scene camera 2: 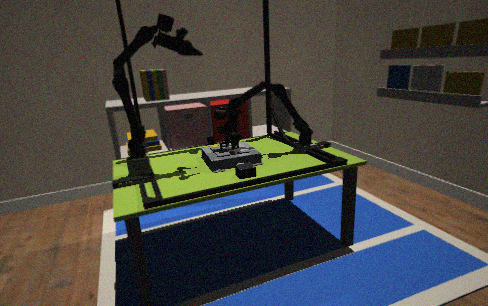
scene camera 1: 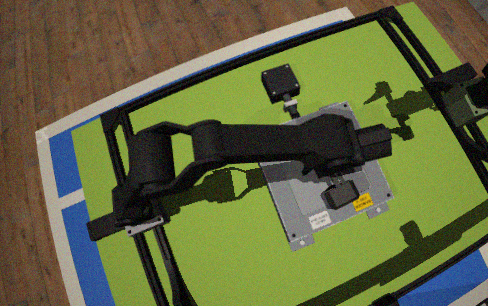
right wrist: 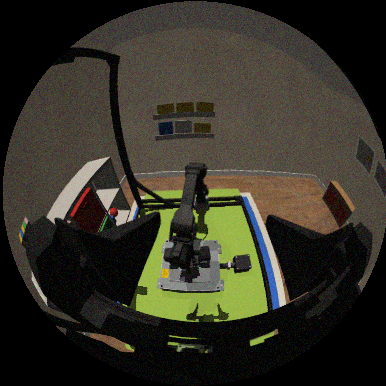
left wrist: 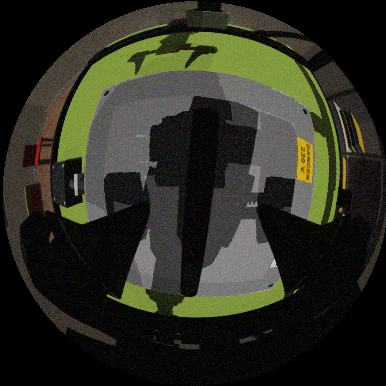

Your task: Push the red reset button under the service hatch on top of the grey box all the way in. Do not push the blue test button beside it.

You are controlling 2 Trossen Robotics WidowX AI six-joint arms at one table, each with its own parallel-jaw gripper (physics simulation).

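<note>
The grey box [scene camera 1: 287, 212] [scene camera 2: 220, 161] [left wrist: 102, 125] [right wrist: 185, 286] lies on the table. Its hatch lid shows partly in scene camera 1 and looks flat, though arm and shadow cover much of it. A dark handle bar [left wrist: 200, 165] runs down the middle of the left wrist view. My left gripper [left wrist: 205, 208] [scene camera 2: 230, 143] is low over the box, open, with one finger on each side of the handle and apart from it. My right gripper [right wrist: 215, 219] [scene camera 2: 196, 52] is open and empty, high above the table's other end. The red and blue buttons do not show.
A small black box [scene camera 1: 281, 82] [scene camera 2: 245, 170] [left wrist: 67, 182] [right wrist: 242, 263] joins the grey box's side by a short connector. A yellow danger label [scene camera 1: 363, 201] [left wrist: 304, 160] is on the grey box. Black frame rails run along the green table's edges.
</note>
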